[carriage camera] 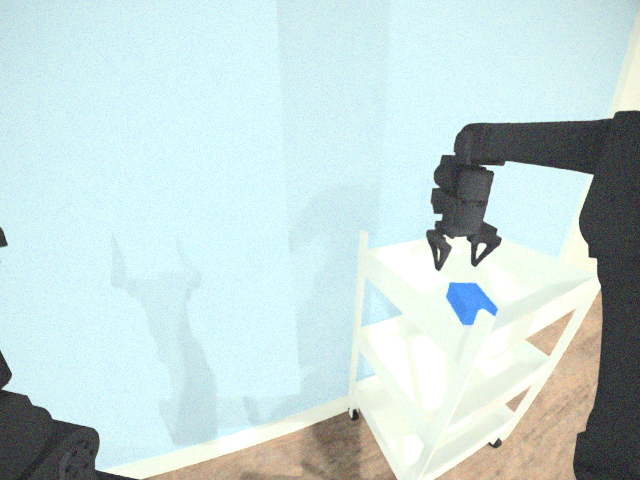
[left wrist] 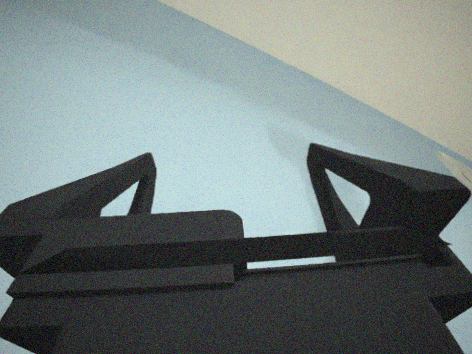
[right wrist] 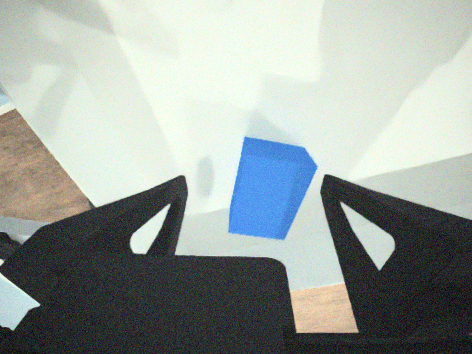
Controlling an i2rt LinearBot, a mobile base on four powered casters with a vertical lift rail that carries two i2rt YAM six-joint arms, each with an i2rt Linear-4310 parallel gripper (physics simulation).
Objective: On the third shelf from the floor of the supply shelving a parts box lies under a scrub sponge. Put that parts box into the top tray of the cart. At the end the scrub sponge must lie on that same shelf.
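Places are measured from the left arm's base along level axes (x ahead, y left, z up), in metres.
Where they show: left gripper, between the fingertips: [left wrist: 231, 156]; right gripper, between the fingertips: [carriage camera: 455, 268] [right wrist: 253, 183].
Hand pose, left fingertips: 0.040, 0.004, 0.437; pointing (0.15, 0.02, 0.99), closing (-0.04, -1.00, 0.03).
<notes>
After its pixels a point has its place, as x, y, z.
The blue parts box [carriage camera: 467, 302] {0.301, -0.579, 0.129} [right wrist: 270, 190] {0.342, -0.601, 0.129} is at the near corner of the cart's top tray [carriage camera: 558, 308] {0.281, -0.765, 0.124} [right wrist: 225, 65] {0.431, -0.551, 0.089}. It looks turned and somewhat tilted; its contact with the tray floor cannot be made out. My right gripper [carriage camera: 456, 266] {0.372, -0.579, 0.166} [right wrist: 253, 183] {0.372, -0.579, 0.166} is open and empty above the tray, fingers pointing down, with the box below and apart from its fingertips. My left gripper [left wrist: 231, 156] {0.040, 0.004, 0.437} is open and empty in front of the pale blue wall. The scrub sponge and the supply shelving do not show in these views.
The white cart [carriage camera: 357, 310] {0.476, -0.388, -0.033} has two lower trays and stands on casters beside the blue wall [carriage camera: 206, 129] {0.381, -0.083, 0.443}. A white corner post rises in front of the box. The left arm [carriage camera: 46, 434] {0.018, -0.033, 0.167} shows at the lower left, over wooden floor [carriage camera: 289, 454] {0.326, -0.173, -0.574}.
</notes>
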